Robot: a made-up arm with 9 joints.
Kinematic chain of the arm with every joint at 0, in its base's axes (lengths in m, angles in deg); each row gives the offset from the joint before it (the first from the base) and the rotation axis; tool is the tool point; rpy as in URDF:
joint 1: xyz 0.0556 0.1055 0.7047 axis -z
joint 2: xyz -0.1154 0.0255 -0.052 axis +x
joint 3: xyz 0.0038 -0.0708 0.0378 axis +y
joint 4: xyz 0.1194 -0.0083 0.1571 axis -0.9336 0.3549 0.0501
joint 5: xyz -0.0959 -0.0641 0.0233 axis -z
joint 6: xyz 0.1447 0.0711 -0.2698 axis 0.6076 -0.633 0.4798
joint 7: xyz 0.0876 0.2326 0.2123 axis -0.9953 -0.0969 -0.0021
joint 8: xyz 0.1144 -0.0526 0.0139 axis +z
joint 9: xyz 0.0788 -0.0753 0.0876 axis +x
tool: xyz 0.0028 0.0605 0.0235 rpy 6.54 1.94 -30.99
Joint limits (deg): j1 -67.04..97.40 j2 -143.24..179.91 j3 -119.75..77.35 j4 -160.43..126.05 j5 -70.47..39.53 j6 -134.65..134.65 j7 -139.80..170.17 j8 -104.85..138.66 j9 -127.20..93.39
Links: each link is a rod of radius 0.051 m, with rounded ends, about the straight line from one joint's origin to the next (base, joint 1, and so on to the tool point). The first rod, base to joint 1, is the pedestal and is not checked.
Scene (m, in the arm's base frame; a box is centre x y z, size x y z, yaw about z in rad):
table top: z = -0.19
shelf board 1: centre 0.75 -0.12 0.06 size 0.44 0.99 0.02 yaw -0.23
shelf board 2: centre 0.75 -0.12 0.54 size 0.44 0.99 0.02 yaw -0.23
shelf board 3: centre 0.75 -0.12 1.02 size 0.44 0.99 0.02 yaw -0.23
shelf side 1: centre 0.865 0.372 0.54 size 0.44 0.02 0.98 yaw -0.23
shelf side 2: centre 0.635 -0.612 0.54 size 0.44 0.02 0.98 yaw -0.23
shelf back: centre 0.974 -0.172 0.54 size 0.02 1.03 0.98 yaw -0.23
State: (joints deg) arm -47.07 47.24 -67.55 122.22 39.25 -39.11 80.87 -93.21 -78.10
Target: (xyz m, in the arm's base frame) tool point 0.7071 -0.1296 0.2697
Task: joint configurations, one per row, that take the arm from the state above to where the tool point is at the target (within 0.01 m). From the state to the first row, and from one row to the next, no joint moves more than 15 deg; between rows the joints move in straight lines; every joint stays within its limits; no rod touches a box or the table.
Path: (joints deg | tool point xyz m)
1: -43.82 53.42 -78.07 120.00 34.56 -29.07 78.90 -87.37 -90.38 | 0.4474 -0.3396 0.7116
2: -40.58 59.60 -88.60 117.77 29.88 -19.02 76.93 -81.53 -102.65 | 0.3469 -0.3178 0.6768
3: -37.33 65.78 -99.12 115.55 25.19 -8.98 74.97 -75.68 -114.92 | 0.2454 -0.2860 0.6681
4: -34.08 71.97 -109.64 113.32 20.51 1.07 73.00 -69.84 -127.20 | 0.1442 -0.2476 0.6799
5: -38.12 72.42 -97.15 116.50 21.80 -9.79 77.30 -78.59 -113.59 | 0.2685 -0.2458 0.5931
6: -42.16 72.87 -84.67 119.69 23.09 -20.64 81.60 -87.35 -99.99 | 0.3713 -0.2237 0.4983
7: -46.20 73.32 -72.18 122.87 24.37 -31.49 85.89 -96.10 -86.38 | 0.4545 -0.1932 0.4050
8: -50.24 73.77 -59.69 126.05 25.66 -42.34 90.19 -104.85 -72.78 | 0.5249 -0.1614 0.3219
9: -58.64 75.61 -57.75 122.43 30.82 -51.52 90.91 -96.14 -72.18 | 0.6210 -0.1493 0.2992
10: -67.04 77.45 -55.80 118.81 35.99 -60.70 91.62 -87.42 -71.59 | 0.7071 -0.1296 0.2697

